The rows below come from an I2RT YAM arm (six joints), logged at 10 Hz.
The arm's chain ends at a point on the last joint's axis. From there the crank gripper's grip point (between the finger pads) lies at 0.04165 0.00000 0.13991 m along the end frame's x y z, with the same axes.
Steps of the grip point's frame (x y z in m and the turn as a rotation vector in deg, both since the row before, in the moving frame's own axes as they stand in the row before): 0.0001, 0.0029, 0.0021, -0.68, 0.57, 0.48; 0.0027, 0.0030, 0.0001, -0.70, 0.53, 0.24; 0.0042, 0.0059, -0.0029, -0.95, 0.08, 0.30; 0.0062, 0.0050, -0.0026, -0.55, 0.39, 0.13; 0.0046, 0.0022, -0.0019, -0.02, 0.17, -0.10; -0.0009, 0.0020, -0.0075, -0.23, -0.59, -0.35; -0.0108, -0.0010, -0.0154, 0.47, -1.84, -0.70; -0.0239, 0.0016, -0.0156, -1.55, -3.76, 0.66; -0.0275, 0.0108, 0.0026, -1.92, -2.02, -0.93; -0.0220, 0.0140, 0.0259, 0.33, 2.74, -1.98; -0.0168, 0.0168, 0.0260, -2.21, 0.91, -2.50; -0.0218, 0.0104, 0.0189, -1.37, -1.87, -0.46
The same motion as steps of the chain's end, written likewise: -0.0013, 0.0009, 0.0025, -0.68, 0.57, 0.48; 0.0014, 0.0011, 0.0005, -0.70, 0.53, 0.24; 0.0040, 0.0034, -0.0028, -0.95, 0.08, 0.30; 0.0053, 0.0036, -0.0023, -0.55, 0.39, 0.13; 0.0042, 0.0022, -0.0018, -0.02, 0.17, -0.10; 0.0005, 0.0017, -0.0079, -0.23, -0.59, -0.35; -0.0063, 0.0006, -0.0167, 0.47, -1.84, -0.70; -0.0146, -0.0026, -0.0180, -1.55, -3.76, 0.66; -0.0226, 0.0067, 0.0013, -1.92, -2.02, -0.93; -0.0286, 0.0164, 0.0281, 0.33, 2.74, -1.98; -0.0191, 0.0133, 0.0267, -2.21, 0.91, -2.50; -0.0172, 0.0074, 0.0177, -1.37, -1.87, -0.46
